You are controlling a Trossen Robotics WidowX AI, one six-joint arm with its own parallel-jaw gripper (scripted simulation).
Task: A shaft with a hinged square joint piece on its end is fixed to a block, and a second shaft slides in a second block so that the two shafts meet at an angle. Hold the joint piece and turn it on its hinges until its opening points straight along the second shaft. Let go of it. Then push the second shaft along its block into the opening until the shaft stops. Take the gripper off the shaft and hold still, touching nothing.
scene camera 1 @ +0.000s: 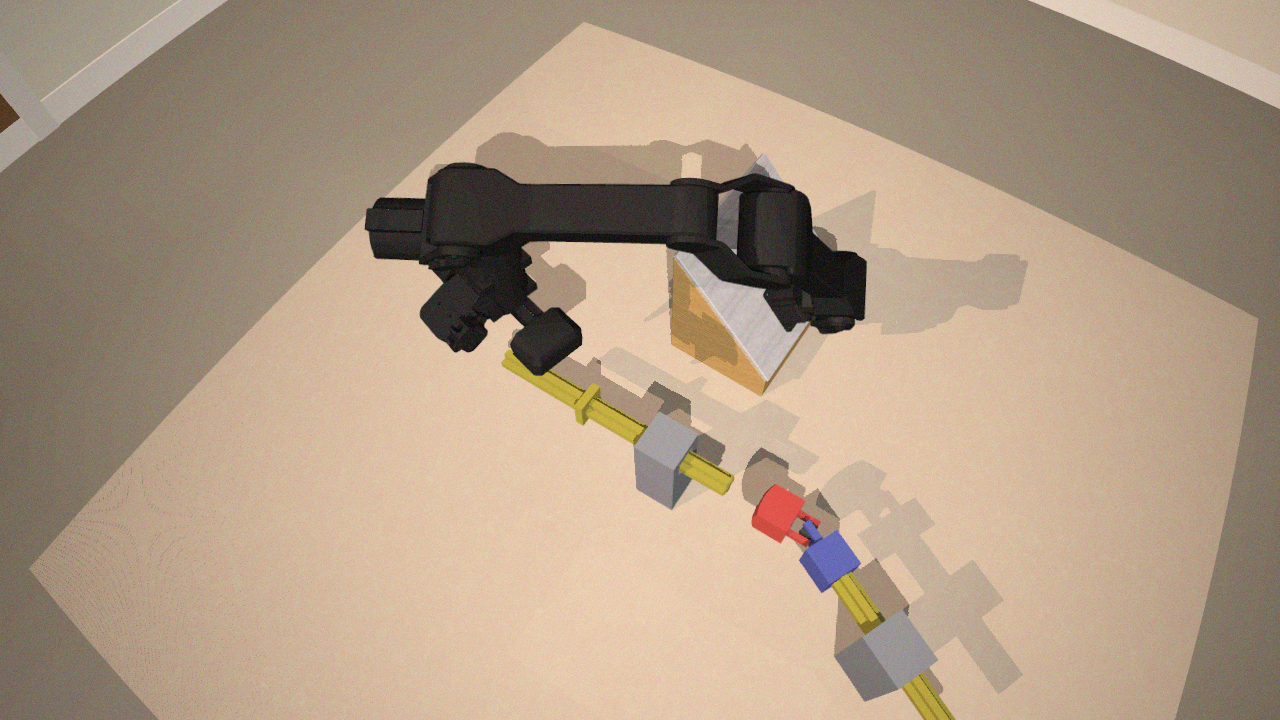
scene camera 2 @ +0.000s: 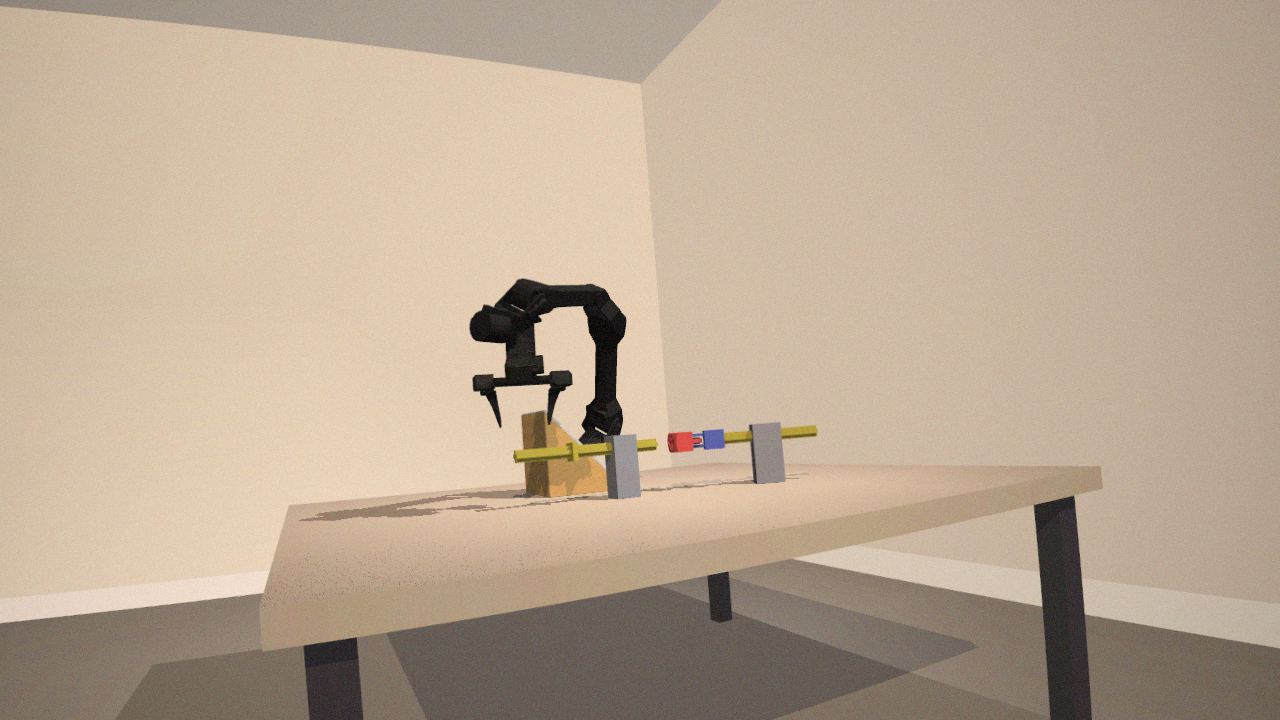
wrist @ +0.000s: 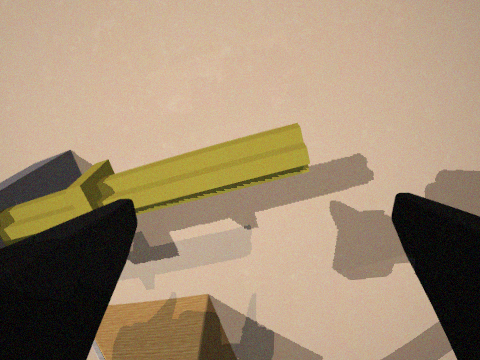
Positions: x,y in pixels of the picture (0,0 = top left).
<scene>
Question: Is my gripper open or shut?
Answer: Open.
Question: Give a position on a sliding shaft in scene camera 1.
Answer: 587,404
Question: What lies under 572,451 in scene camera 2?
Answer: A sliding shaft.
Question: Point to a sliding shaft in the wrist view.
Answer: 271,155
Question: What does my gripper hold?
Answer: Nothing.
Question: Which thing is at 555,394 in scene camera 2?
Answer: My gripper.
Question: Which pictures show my gripper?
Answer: Scene camera 1, scene camera 2 and the wrist view: all of them.
</scene>
